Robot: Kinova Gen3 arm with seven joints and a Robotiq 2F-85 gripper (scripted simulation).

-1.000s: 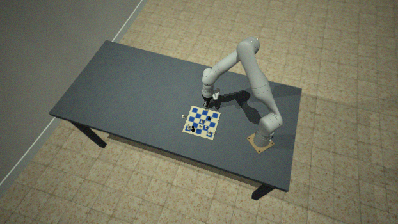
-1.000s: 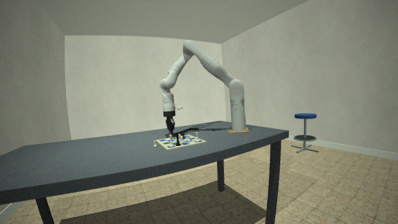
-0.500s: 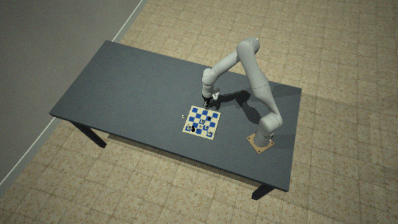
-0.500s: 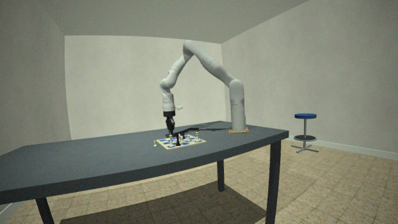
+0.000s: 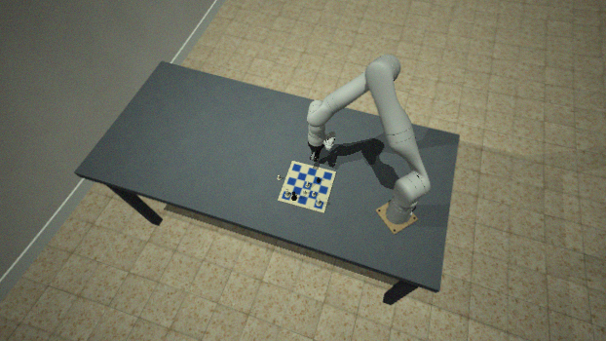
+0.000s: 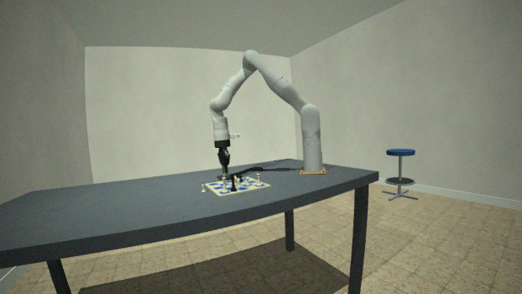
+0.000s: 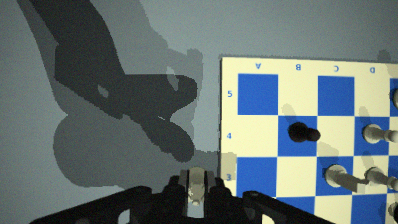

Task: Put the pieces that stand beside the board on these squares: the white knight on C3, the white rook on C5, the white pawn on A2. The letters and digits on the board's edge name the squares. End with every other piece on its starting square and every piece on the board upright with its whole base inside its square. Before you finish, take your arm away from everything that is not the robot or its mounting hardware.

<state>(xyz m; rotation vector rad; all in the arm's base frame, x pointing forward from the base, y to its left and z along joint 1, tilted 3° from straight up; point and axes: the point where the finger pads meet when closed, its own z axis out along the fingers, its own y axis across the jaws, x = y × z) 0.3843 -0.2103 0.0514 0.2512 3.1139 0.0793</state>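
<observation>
Now: hand 3 cm past the black pawn, 10 cm to the right of it and 3 cm above it. From my hand the other things lie so: white king: 10 cm ahead, 19 cm to the left, 2 cm below; white rook: 1 cm below; chessboard: 2 cm ahead, 13 cm to the left, 5 cm below.
</observation>
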